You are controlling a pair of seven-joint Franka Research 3 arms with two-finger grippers.
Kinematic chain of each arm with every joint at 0, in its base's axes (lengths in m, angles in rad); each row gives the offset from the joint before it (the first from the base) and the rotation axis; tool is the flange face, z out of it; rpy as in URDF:
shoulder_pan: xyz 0 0 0.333 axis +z
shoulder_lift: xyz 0 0 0 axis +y
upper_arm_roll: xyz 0 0 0.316 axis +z
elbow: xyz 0.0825 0 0 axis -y
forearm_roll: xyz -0.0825 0 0.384 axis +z
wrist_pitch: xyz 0 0 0 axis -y
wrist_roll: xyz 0.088 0 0 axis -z
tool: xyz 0 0 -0.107 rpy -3.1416 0 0
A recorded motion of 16 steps. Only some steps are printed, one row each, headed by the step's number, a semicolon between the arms.
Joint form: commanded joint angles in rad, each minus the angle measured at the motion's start. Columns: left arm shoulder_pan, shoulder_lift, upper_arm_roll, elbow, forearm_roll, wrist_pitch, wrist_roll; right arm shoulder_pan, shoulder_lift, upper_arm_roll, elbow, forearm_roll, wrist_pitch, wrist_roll.
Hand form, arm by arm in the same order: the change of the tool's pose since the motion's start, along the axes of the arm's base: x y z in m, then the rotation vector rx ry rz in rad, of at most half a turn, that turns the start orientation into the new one. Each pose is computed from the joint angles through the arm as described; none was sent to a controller.
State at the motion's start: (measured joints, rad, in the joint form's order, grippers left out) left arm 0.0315 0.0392 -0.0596 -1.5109 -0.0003 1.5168 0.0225; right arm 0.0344 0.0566 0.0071 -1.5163 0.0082 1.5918 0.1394
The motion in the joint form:
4: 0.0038 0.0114 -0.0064 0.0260 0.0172 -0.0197 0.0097; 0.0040 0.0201 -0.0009 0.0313 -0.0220 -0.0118 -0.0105
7: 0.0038 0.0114 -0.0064 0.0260 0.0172 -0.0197 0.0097; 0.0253 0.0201 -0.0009 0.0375 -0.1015 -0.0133 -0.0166
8: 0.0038 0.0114 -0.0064 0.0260 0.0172 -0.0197 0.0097; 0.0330 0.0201 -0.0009 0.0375 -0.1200 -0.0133 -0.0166
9: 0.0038 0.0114 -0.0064 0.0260 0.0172 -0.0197 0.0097; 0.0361 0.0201 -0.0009 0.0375 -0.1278 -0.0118 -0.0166
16: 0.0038 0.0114 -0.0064 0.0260 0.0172 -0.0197 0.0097; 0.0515 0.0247 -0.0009 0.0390 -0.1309 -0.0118 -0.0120
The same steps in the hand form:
4: 0.0016 0.0008 0.0041 0.0160 0.0046 -0.0116; 0.0052 -0.0003 0.0022 -0.0221 -0.0003 0.0135
7: 0.0016 0.0008 0.0041 0.0160 0.0046 -0.0116; 0.0051 0.0036 0.0054 -0.1014 -0.0088 0.0397
8: 0.0016 0.0008 0.0041 0.0160 0.0046 -0.0116; 0.0050 0.0061 0.0056 -0.1199 -0.0101 0.0472
9: 0.0016 0.0008 0.0041 0.0160 0.0046 -0.0116; 0.0051 0.0071 0.0058 -0.1276 -0.0122 0.0502
16: 0.0016 0.0008 0.0041 0.0160 0.0046 -0.0116; 0.0060 0.0158 0.0039 -0.1306 -0.0106 0.0612

